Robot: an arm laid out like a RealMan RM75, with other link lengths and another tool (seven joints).
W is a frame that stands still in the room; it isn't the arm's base.
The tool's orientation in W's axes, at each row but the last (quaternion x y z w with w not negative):
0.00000 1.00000 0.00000 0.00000
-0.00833 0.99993 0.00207 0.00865
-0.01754 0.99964 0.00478 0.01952
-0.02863 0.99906 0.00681 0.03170
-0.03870 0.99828 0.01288 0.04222
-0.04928 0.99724 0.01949 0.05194
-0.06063 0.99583 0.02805 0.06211
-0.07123 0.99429 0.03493 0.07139
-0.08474 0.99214 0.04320 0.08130
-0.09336 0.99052 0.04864 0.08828
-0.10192 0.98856 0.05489 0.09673
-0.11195 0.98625 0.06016 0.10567
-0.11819 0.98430 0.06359 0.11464
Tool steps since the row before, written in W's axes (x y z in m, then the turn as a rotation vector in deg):
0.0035 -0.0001 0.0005 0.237 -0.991 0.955
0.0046 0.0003 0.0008 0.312 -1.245 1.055
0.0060 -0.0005 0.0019 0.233 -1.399 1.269
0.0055 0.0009 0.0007 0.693 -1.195 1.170
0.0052 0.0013 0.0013 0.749 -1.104 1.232
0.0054 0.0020 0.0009 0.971 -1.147 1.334
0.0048 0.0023 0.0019 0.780 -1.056 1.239
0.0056 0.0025 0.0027 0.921 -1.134 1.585
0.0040 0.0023 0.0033 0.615 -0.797 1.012
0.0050 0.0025 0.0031 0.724 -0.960 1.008
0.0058 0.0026 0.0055 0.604 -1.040 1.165
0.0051 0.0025 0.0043 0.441 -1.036 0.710
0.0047 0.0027 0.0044 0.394 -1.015 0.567
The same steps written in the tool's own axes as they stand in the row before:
-0.0035 -0.0001 -0.0005 -0.237 -0.991 -0.955
-0.0046 0.0002 -0.0007 -0.310 -1.246 -1.055
-0.0060 -0.0007 -0.0017 -0.234 -1.395 -1.273
-0.0056 0.0006 -0.0003 -0.697 -1.219 -1.142
-0.0054 0.0009 -0.0008 -0.765 -1.131 -1.197
-0.0056 0.0015 -0.0003 -0.991 -1.193 -1.278
-0.0052 0.0018 -0.0012 -0.802 -1.084 -1.201
-0.0062 0.0018 -0.0017 -0.980 -1.161 -1.529
-0.0048 0.0018 -0.0024 -0.640 -0.818 -0.979
-0.0058 0.0017 -0.0019 -0.716 -0.998 -0.976
-0.0072 0.0018 -0.0040 -0.617 -1.037 -1.161
-0.0063 0.0016 -0.0028 -0.362 -1.038 -0.750
-0.0061 0.0019 -0.0028 -0.288 -1.020 -0.619

